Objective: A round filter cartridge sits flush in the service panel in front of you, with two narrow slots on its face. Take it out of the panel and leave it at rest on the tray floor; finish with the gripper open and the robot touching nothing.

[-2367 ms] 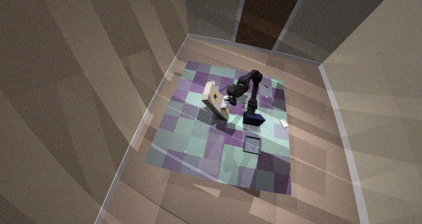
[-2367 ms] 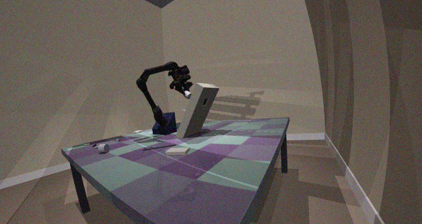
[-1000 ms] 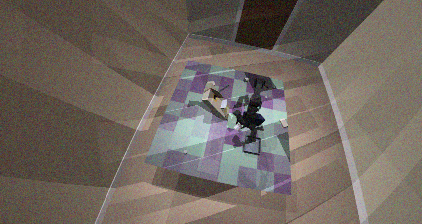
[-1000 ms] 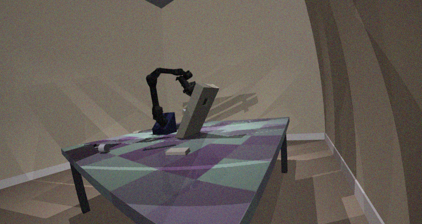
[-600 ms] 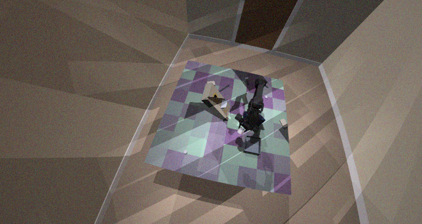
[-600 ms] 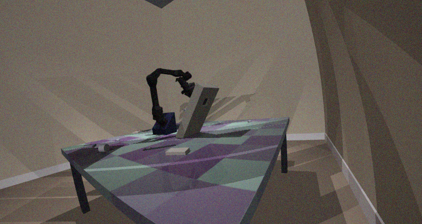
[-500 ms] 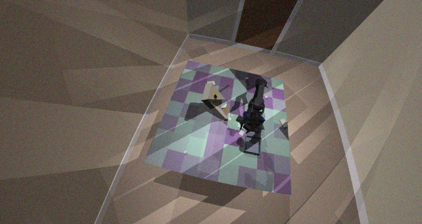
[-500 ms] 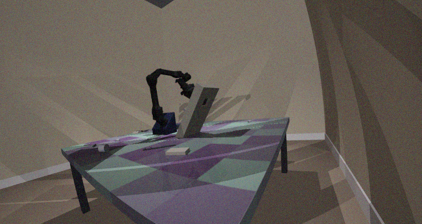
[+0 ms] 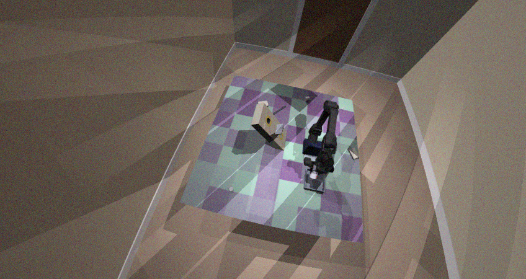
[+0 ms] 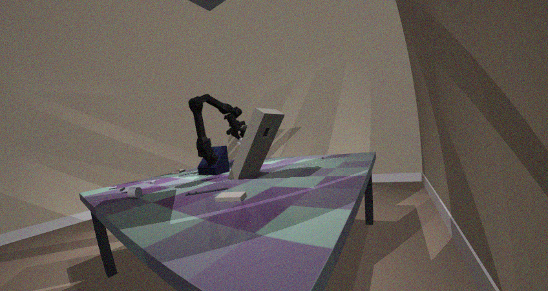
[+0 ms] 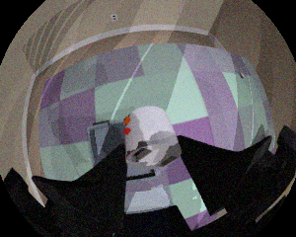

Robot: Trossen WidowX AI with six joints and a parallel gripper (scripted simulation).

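Right now my gripper tip is right at the round filter cartridge. From my gripper tip the other things lie so: grey square tray 17 cm below, 7 cm behind; then beige service panel 33 cm to the right, 29 cm ahead, 3 cm below.
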